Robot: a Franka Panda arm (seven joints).
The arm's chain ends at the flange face. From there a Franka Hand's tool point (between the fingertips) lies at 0.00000 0.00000 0.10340 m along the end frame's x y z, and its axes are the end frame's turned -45 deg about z.
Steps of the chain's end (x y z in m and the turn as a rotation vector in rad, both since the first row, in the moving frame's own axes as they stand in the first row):
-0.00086, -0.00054, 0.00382, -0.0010, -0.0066, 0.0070
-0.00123, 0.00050, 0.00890, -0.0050, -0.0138, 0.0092
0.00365, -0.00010, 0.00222, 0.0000, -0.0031, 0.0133
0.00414, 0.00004, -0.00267, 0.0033, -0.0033, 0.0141
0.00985, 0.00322, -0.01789, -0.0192, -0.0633, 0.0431
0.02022, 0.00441, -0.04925, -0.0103, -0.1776, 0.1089
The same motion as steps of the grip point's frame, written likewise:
-0.00078, -0.00140, 0.00382, 0.0040, -0.0054, 0.0070
-0.00259, -0.00117, 0.00889, 0.0062, -0.0133, 0.0092
0.00243, 0.00228, 0.00222, 0.0022, -0.0022, 0.0133
0.00290, 0.00247, -0.00267, 0.0047, 0.0000, 0.0141
-0.00127, 0.00589, -0.01812, 0.0312, -0.0583, 0.0431
-0.00180, 0.00453, -0.05088, 0.1183, -0.1329, 0.1089

